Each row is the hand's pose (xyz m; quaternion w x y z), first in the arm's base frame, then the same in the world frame.
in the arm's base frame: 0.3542 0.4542 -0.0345 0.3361 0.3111 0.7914 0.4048
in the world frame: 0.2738 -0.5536 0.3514 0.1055 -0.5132 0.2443 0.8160
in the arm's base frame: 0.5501 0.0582 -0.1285 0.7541 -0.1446 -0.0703 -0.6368
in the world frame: 0.5262 -0.3163 0.6412 0.7726 0.5448 -0.2629 0.1928
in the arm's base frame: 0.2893 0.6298 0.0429 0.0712 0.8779 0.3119 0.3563
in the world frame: 0.1563 -0.6866 0.2537 0.3813 0.0125 -0.5965 -0.7062
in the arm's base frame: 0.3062 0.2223 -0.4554 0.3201 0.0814 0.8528 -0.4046
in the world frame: 0.4514 -0.1143 0.2579 0.7836 -0.2794 0.3888 0.3958
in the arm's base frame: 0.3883 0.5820 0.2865 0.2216 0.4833 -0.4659 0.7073
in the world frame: 0.1830 -0.8769 0.4395 0.7971 -0.2738 0.1854 -0.5053
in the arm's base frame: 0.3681 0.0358 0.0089 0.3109 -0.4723 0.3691 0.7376
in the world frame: 0.6436 -0.4851 0.5402 0.0700 0.6874 0.5855 -0.4240
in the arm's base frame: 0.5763 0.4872 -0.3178 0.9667 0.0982 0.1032 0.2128
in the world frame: 0.1119 -0.2410 0.4333 0.2485 0.1973 -0.4089 0.8556
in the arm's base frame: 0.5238 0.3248 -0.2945 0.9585 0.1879 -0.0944 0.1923
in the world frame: 0.2821 -0.2351 0.4591 0.1378 0.3808 -0.4131 0.8157
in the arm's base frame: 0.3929 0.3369 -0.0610 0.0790 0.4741 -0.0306 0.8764
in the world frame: 0.3574 -0.4895 0.4211 0.7700 0.1675 0.0098 -0.6155
